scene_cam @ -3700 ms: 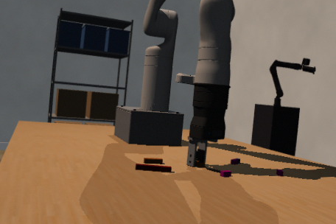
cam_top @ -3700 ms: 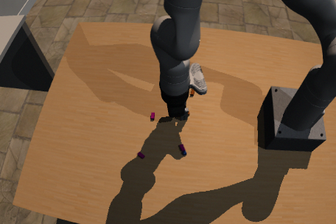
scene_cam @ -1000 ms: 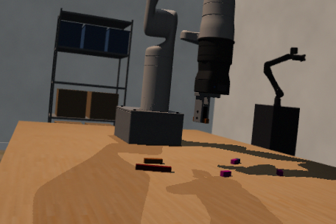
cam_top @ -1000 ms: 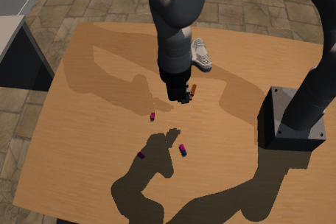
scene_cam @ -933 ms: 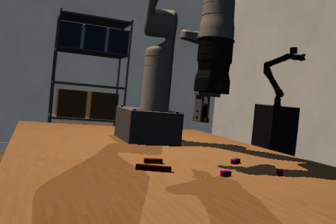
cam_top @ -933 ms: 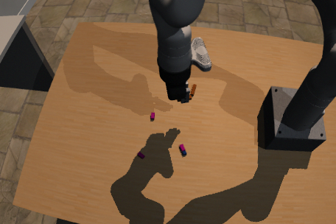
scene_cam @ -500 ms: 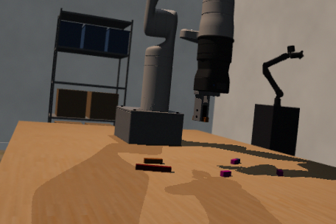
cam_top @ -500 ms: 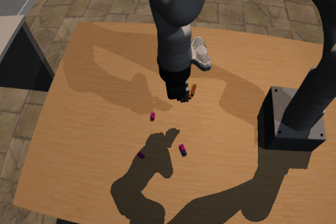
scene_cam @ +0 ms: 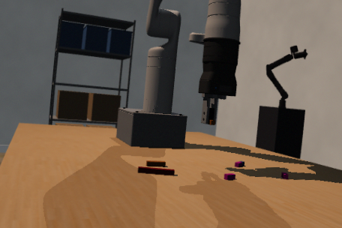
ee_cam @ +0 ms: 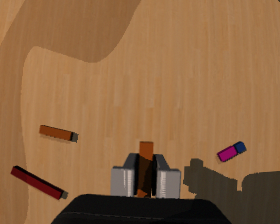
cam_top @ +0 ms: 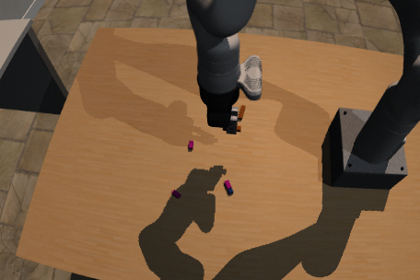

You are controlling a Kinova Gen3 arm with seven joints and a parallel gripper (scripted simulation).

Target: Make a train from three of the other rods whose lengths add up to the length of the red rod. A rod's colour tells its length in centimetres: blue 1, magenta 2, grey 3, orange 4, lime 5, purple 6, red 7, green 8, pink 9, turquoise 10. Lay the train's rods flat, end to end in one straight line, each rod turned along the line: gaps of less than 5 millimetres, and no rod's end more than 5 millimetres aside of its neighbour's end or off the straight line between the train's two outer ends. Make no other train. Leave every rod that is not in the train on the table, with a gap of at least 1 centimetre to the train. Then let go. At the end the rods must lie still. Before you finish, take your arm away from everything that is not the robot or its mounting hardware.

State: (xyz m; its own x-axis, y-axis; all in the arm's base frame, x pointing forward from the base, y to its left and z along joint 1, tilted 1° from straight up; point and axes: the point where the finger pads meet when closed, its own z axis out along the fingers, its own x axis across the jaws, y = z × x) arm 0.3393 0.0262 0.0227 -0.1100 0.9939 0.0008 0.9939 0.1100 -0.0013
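My hand is 110 mm to the right of the blue rod, 110 mm above it and 20 mm past it. Round my hand: red rod (130 mm to the right, 110 mm below, 60 mm ahead).
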